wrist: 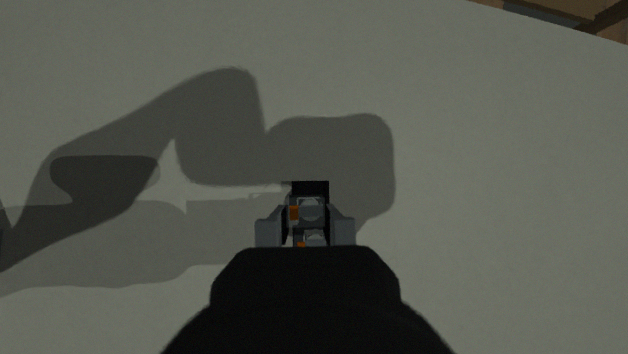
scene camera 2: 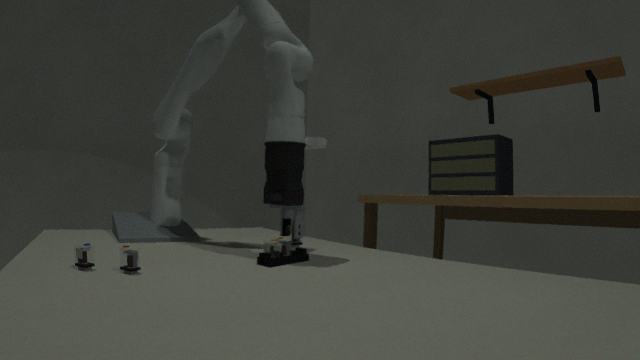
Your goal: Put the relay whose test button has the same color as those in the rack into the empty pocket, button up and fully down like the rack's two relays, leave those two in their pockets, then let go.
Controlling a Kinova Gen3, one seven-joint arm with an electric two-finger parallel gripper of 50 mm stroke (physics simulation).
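Places are measured from the arm's base along level axes (x ahead, y left, z up), in centimetres.
Pixels of known places: gripper, fingertip midpoint: (wrist: 305,217) (scene camera 2: 291,236); arm's base, origin of the base link: (scene camera 2: 165,221).
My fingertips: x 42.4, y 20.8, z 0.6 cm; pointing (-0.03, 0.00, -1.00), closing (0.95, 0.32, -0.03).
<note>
For each thing: its top centre in the pictures, then the offset to it from my fingertips. "*": a spot on its surface instead. Level surfaces: height alone.
- held relay, middle of its top: (wrist: 304,213) (scene camera 2: 294,225) dx -0.2, dy +0.7, dz +2.3 cm
- black rack, middle of its top: (wrist: 311,239) (scene camera 2: 283,250) dx +1.1, dy -2.2, dz -2.5 cm
- rack relay, surface spot: (wrist: 314,240) * dx +1.2, dy -1.5, dz -0.1 cm
- blue-button relay, middle of its top: (scene camera 2: 83,243) dx +1.7, dy -39.4, dz -0.4 cm
- red-button relay, middle of its top: (scene camera 2: 129,246) dx +4.7, dy -31.4, dz -0.4 cm
- pale table, its level: dz -4.8 cm
My gripper (scene camera 2: 294,237) (wrist: 305,217) points down at the rack's far end and is shut on a relay with an orange test button. This held relay (wrist: 309,212) is upright, button up; in the scene view its dark base appears slightly above the black rack (scene camera 2: 283,258) (wrist: 310,187). Its lower part and the pocket beneath are largely hidden. Two orange-button relays stand in the rack, the nearer one (scene camera 2: 272,248) and the middle one (scene camera 2: 285,247); part of a rack relay (wrist: 314,240) shows in the wrist view. A blue-button relay (scene camera 2: 84,256) and a red-button relay (scene camera 2: 130,259) stand on the table.
The pale table (scene camera 2: 350,310) (wrist: 475,175) carries the rack and the arm's grey base plate (scene camera 2: 132,230). The arm's shadow falls around the rack. Behind are a wooden bench (scene camera 2: 500,201) with a drawer cabinet (scene camera 2: 504,165), and a wall shelf (scene camera 2: 540,79).
</note>
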